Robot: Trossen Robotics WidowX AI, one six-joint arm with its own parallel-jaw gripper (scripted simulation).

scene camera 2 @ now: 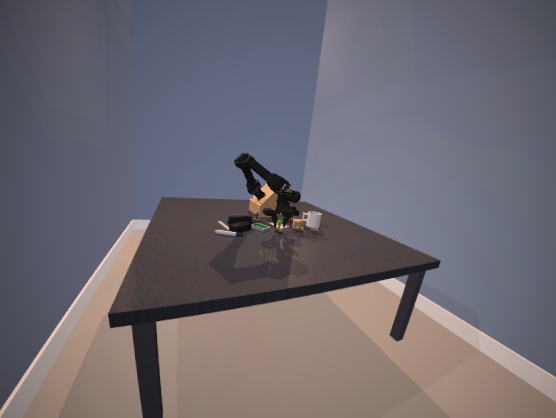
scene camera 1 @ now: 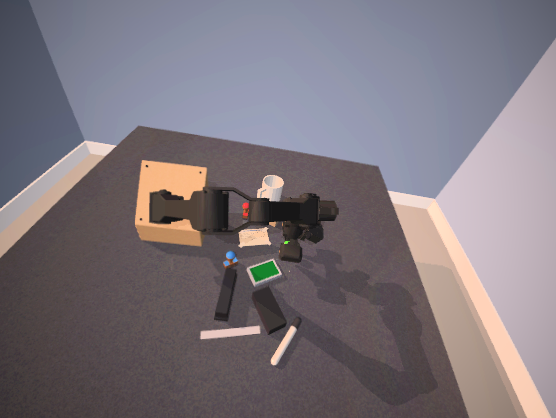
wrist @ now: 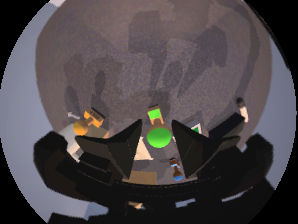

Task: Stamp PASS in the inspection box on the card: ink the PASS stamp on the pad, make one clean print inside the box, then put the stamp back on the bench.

Labels:
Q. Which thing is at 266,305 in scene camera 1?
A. A black box.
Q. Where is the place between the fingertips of my gripper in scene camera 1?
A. At 287,249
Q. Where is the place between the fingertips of my gripper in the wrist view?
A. At 157,122

